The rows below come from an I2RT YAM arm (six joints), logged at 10 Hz.
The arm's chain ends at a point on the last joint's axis. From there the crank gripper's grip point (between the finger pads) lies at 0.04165 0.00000 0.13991 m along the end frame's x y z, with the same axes.
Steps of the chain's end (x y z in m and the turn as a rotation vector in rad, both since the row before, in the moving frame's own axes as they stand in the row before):
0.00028, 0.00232, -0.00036, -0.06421, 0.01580, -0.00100
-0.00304, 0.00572, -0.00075, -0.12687, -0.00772, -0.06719
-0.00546, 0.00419, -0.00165, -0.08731, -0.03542, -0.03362
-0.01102, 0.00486, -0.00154, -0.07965, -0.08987, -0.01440
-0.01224, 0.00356, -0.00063, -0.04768, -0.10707, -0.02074
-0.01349, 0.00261, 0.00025, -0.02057, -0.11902, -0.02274
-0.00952, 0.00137, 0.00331, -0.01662, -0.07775, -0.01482
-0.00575, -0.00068, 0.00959, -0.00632, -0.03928, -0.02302
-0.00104, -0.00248, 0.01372, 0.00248, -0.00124, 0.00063
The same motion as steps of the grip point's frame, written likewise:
0.00249, 0.01123, -0.00132, -0.06421, 0.01580, -0.00100
-0.00362, 0.02068, -0.00138, -0.12687, -0.00772, -0.06719
-0.01025, 0.01513, -0.00074, -0.08731, -0.03542, -0.03362
-0.02366, 0.01562, 0.00121, -0.07965, -0.08987, -0.01440
-0.02736, 0.00961, 0.00288, -0.04768, -0.10707, -0.02074
-0.03037, 0.00478, 0.00419, -0.02057, -0.11902, -0.02274
-0.02050, 0.00318, 0.00611, -0.01662, -0.07775, -0.01482
-0.01128, -0.00069, 0.01112, -0.00632, -0.03928, -0.02302
-0.00121, -0.00280, 0.01377, 0.00248, -0.00124, 0.00063

